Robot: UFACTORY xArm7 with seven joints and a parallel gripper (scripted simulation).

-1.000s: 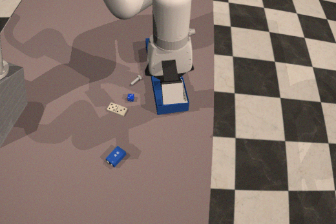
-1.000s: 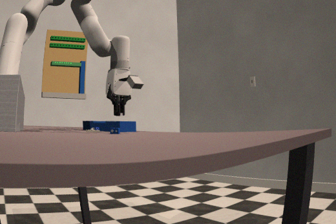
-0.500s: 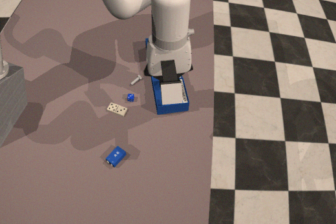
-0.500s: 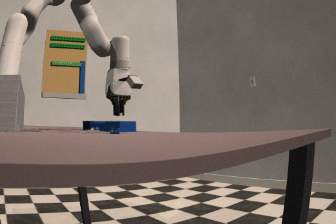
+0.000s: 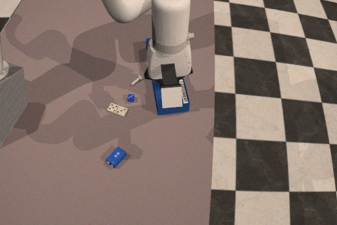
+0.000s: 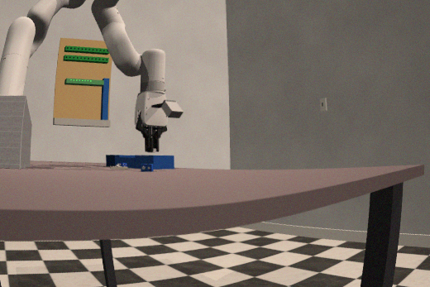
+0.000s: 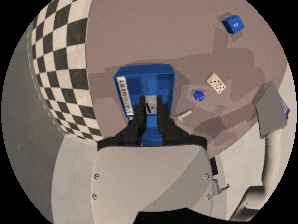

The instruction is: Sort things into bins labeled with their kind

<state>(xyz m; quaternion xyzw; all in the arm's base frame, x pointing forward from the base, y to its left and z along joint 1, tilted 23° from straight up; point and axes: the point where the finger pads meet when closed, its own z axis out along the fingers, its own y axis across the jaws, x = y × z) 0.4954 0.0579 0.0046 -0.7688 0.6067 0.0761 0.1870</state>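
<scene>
Now: the bolt 90 mm behind my hand, 60 mm to the left of it and 60 mm below it. The rest, counted from my hand: blue three-part bin: 10 mm behind, 80 mm to the left, 50 mm below; then blue die: 100 mm behind, 10 mm to the right, 60 mm below; then white sharpener: 10 mm below.
</scene>
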